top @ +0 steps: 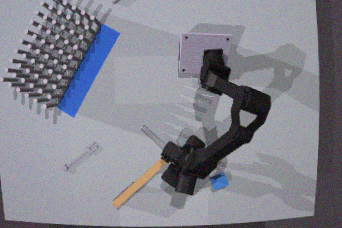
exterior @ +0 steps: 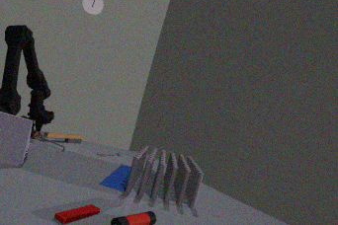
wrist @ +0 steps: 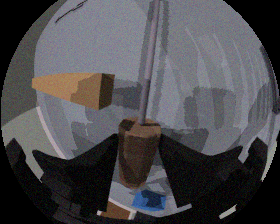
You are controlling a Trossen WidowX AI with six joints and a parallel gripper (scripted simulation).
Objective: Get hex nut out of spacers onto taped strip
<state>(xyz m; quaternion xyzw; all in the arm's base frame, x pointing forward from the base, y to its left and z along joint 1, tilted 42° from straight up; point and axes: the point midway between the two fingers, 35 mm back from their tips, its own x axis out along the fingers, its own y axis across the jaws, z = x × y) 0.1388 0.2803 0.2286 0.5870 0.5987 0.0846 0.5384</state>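
Now: gripper tip 50 mm short of the brown-handled hook tool and 60 mm to the left of it. Round my gripper tip: wrench: 380 mm ahead, 30 mm to the right, 10 mm below; blue taped strip: 320 mm ahead, 360 mm to the right, 10 mm below; hex nut: 430 mm ahead, 480 mm to the right, 10 mm below.
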